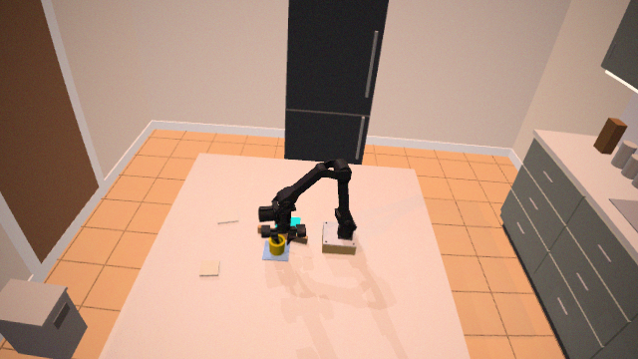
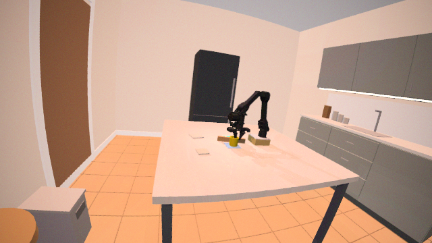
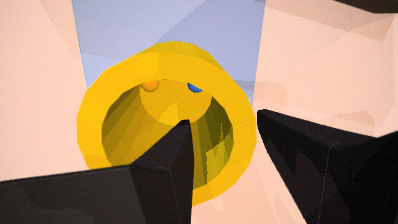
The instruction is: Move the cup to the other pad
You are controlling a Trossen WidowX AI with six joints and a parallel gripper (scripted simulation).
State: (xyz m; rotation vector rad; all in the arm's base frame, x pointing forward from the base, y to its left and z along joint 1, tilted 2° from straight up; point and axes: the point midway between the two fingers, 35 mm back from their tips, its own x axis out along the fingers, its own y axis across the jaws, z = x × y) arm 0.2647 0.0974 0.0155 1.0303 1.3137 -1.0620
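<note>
The yellow cup lies 20 mm ahead of my gripper tip and 10 mm below it. From my gripper tip the other things lie so: orange marble: 40 mm ahead, 10 mm to the right, 30 mm below; cyan pad: 10 mm ahead, 170 mm to the right, 60 mm below; wooden bar: 20 mm ahead, 90 mm to the right, 40 mm below.
</note>
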